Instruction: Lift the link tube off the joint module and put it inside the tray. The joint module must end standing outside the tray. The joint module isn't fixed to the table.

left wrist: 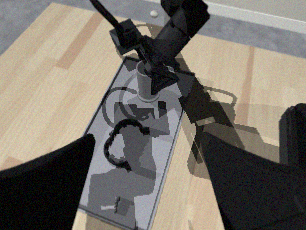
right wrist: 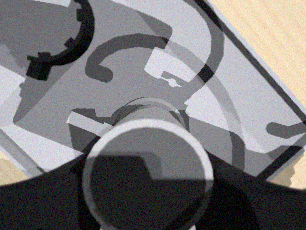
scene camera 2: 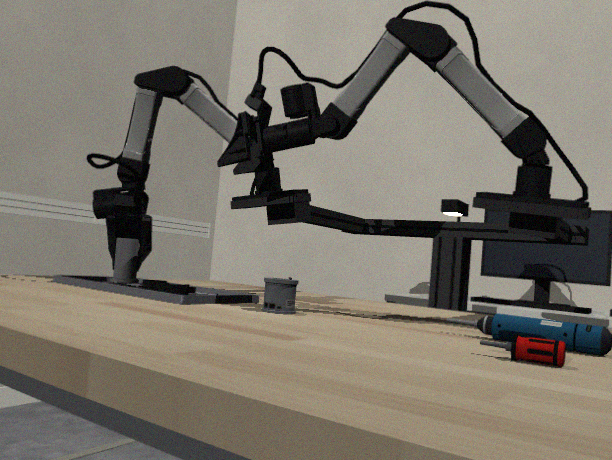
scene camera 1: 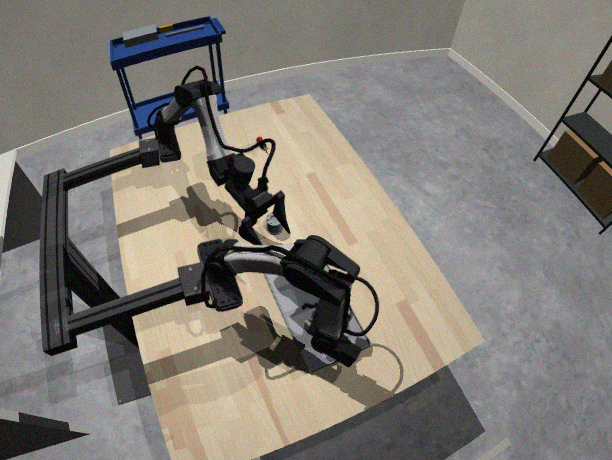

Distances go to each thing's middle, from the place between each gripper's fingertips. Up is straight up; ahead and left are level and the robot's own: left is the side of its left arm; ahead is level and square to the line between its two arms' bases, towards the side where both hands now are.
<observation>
Now: right hand 1 cm past the grey link tube (right wrist: 148,163) and 1 cm below it. From my right hand the other things lie so: grey tray (scene camera 2: 203,295) 1 cm ahead, 10 cm to the left, 4 cm below; grey round joint module (scene camera 2: 279,297) 3 cm ahead, 45 cm to the left, 2 cm below.
Now: left hand (scene camera 2: 225,168) 280 mm above the grey tray, 120 mm to the left of it and 70 mm short of it. Also, from my left hand: grey link tube 230 mm below, 220 mm to the right, 60 mm ahead; then grey round joint module 260 mm below, 220 mm to the left, 90 mm ahead.
</observation>
